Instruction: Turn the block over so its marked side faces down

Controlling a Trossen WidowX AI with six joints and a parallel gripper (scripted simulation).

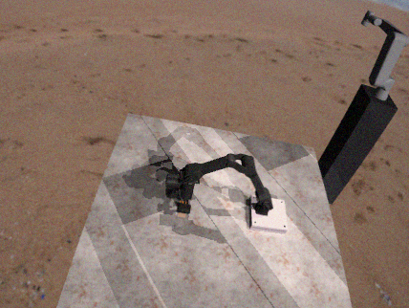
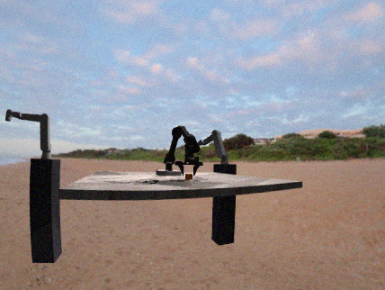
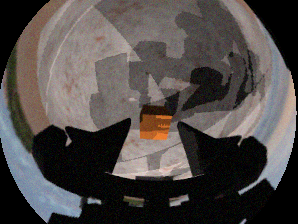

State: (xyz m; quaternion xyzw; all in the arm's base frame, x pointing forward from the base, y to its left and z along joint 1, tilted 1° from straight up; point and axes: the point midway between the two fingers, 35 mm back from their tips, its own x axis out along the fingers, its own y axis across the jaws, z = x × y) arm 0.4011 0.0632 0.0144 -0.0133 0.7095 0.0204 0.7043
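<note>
My gripper tip is now 10 mm past the small orange block.
</note>
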